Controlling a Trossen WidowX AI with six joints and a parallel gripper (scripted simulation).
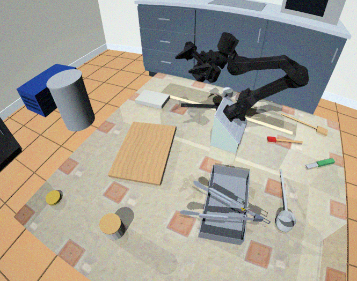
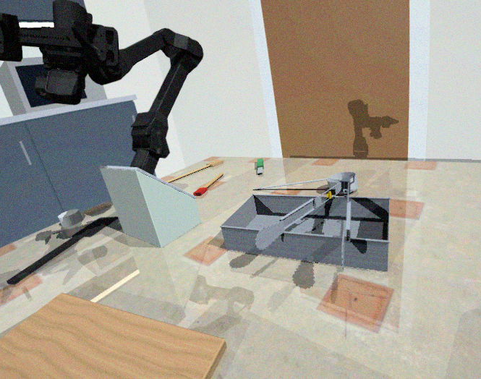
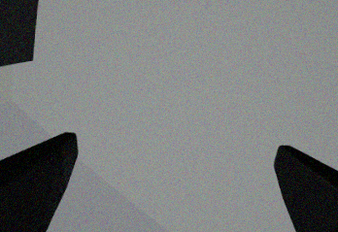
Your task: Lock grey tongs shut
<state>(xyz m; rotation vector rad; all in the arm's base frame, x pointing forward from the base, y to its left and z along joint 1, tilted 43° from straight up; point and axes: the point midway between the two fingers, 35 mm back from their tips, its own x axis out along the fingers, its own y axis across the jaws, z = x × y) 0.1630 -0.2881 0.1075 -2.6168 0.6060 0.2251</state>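
Right now the roasting tin is 420 mm below my gripper tip, 290 mm to the left of it and 180 mm ahead of it. The rest, counted from my gripper tip: red spatula 440 mm below, 430 mm to the left, 290 mm behind; wooden board 440 mm below, 160 mm to the right, 90 mm ahead; lidded jar 480 mm ahead, 410 mm below, 40 mm to the right.
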